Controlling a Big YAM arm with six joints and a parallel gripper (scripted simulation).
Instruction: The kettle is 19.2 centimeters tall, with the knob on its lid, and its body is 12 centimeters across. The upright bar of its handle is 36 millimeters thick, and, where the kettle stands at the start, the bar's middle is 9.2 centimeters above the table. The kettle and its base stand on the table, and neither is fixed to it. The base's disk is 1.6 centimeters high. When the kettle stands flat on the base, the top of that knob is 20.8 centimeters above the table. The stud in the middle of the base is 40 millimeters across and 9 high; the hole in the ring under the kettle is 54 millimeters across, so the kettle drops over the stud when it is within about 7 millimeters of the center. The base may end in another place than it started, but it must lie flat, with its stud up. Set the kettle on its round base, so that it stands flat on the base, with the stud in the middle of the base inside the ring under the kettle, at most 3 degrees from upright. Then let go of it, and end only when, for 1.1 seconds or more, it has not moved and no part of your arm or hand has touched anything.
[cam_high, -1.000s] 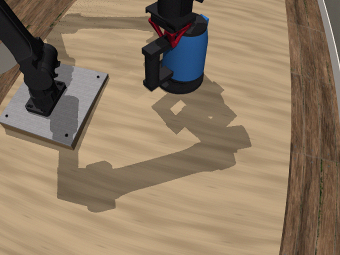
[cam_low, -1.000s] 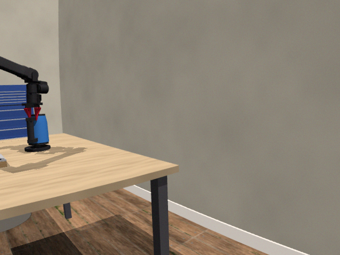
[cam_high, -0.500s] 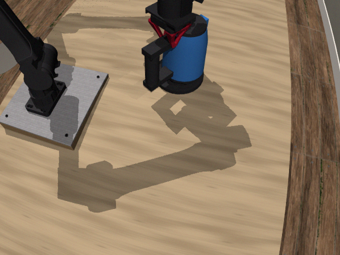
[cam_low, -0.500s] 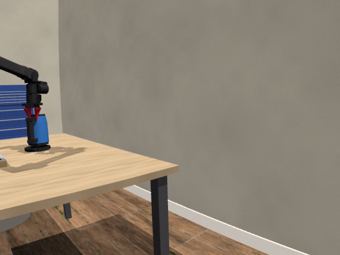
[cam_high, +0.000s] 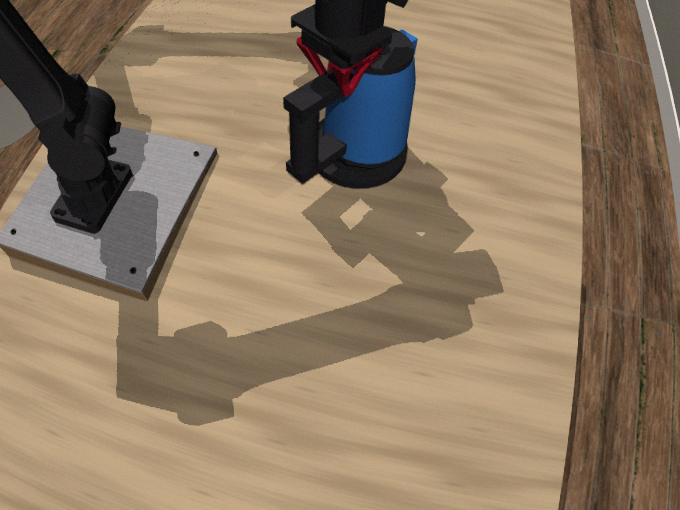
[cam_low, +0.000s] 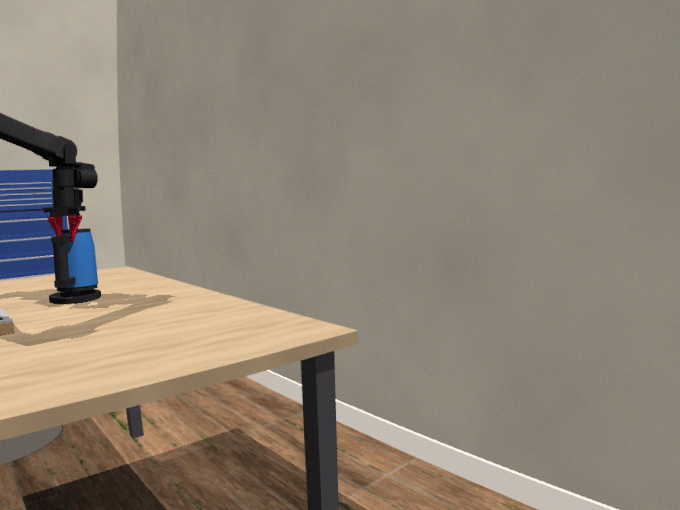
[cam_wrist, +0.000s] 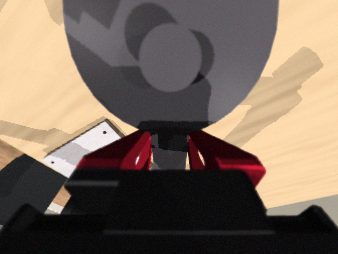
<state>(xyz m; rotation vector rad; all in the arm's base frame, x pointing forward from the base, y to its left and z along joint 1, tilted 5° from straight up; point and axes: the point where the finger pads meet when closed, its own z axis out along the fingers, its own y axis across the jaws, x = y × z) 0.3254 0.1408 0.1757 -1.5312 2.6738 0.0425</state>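
Right now my hand is 6 cm above the blue kettle, 3 cm to the right of it and 1 cm short of it. The rest, counted from my hand: black round base 17 cm below, 5 cm to the left, 2 cm ahead.
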